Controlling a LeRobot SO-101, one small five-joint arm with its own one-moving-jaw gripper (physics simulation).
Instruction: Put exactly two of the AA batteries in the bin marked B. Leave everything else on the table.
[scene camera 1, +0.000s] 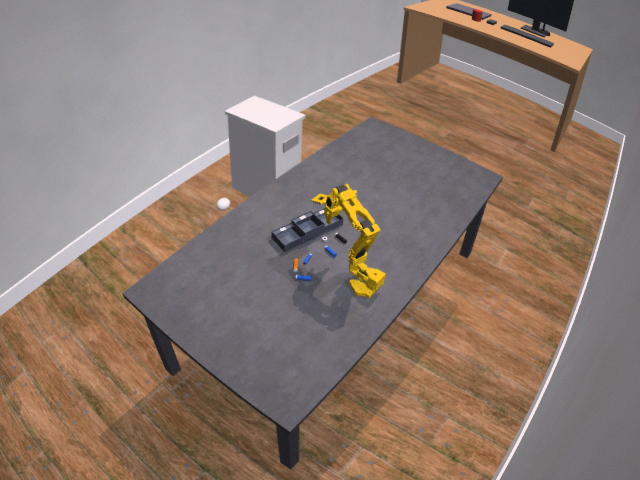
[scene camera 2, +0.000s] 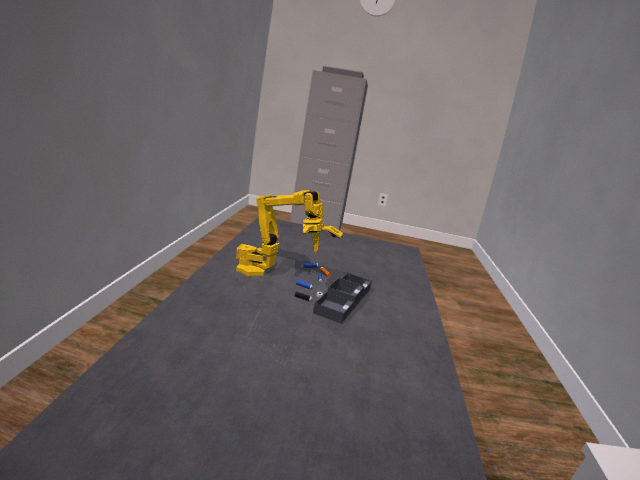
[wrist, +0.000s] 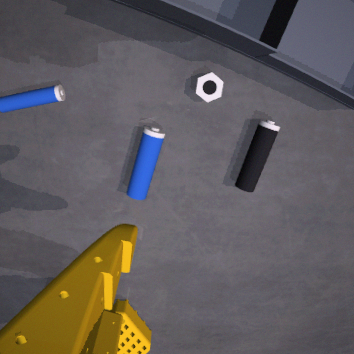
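Seen in the pictures: hand, its tool point: (scene camera 1: 329, 222) (scene camera 2: 315, 251) (wrist: 134, 242); arm's base, origin of its link: (scene camera 1: 361, 282) (scene camera 2: 258, 270).
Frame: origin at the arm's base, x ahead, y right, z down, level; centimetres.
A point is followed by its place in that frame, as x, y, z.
Note:
The yellow gripper (scene camera 1: 321, 210) (scene camera 2: 328, 242) is wide open and empty, above the table; its notched fixed jaw (wrist: 85, 285) @(17.9, 4.3, -14.3) shows in the wrist view. A blue battery (scene camera 1: 330, 251) @(15.5, 4.0, -1.1) (scene camera 2: 304, 284) @(15.9, 5.0, -1.1) (wrist: 146, 163) @(16.0, 4.6, -1.4) lies just past that jaw's tip. A black battery (scene camera 1: 341, 238) @(16.4, 11.6, -1.2) (scene camera 2: 302, 296) @(16.7, 12.6, -1.0) (wrist: 257, 156) @(17.0, 11.8, -1.4) lies to its right in the wrist view. A thinner blue battery (scene camera 1: 307, 258) @(19.6, -3.4, -1.0) (scene camera 2: 320, 276) @(19.7, -3.1, -1.0) (wrist: 30, 99) @(19.6, -3.0, -1.0), another blue battery (scene camera 1: 303, 277) @(15.0, -11.2, -1.3) (scene camera 2: 310, 265) @(15.2, -10.2, -1.0) and an orange one (scene camera 1: 295, 264) @(20.6, -8.4, -1.4) (scene camera 2: 325, 271) @(20.7, -7.4, -1.2) lie on the table. Bin B (scene camera 1: 313, 235) @(24.6, 6.2, -1.6) (scene camera 2: 357, 291) @(31.7, 8.7, -4.2) is the middle compartment.
A white hex nut (scene camera 1: 324, 238) @(21.2, 8.1, -0.8) (scene camera 2: 319, 293) @(21.0, 8.3, -0.8) (wrist: 200, 94) @(20.6, 7.7, -0.8) lies between the batteries and the dark bin row. Two more compartments flank bin B. The bin row's near edge crosses the top of the wrist view, with its letters out of view.

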